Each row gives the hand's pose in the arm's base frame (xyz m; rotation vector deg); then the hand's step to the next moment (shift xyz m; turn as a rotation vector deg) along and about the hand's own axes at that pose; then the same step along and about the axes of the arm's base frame.
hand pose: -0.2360 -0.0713 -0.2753 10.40 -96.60 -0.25
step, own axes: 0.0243 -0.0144 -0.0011 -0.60 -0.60 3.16
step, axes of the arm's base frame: 0.0001 -0.0171 0.0225 -2.98 -0.85 -1.05
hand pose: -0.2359 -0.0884 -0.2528 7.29 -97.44 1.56
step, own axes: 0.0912 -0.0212 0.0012 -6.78 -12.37 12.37
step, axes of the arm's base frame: -0.0107 -0.0274 0.0889 -10.10 -12.96 -9.06
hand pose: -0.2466 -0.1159 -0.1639 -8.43 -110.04 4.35
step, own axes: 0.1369 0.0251 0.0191 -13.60 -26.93 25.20
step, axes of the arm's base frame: -0.0630 0.0443 0.1175 -20.75 -28.09 -18.04
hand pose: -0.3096 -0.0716 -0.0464 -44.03 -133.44 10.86
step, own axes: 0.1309 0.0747 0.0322 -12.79 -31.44 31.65
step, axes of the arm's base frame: -0.0639 0.1383 0.0235 -27.52 -30.87 -21.06
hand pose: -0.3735 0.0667 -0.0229 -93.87 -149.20 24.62
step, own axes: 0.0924 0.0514 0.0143 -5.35 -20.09 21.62
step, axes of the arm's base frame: 0.0017 0.0999 -0.0374 -19.08 -17.51 -15.13
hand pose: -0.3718 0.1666 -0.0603 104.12 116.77 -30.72
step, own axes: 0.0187 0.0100 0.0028 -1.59 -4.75 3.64
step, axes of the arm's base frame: 0.0079 0.0157 -0.0122 -4.50 -3.68 -2.14
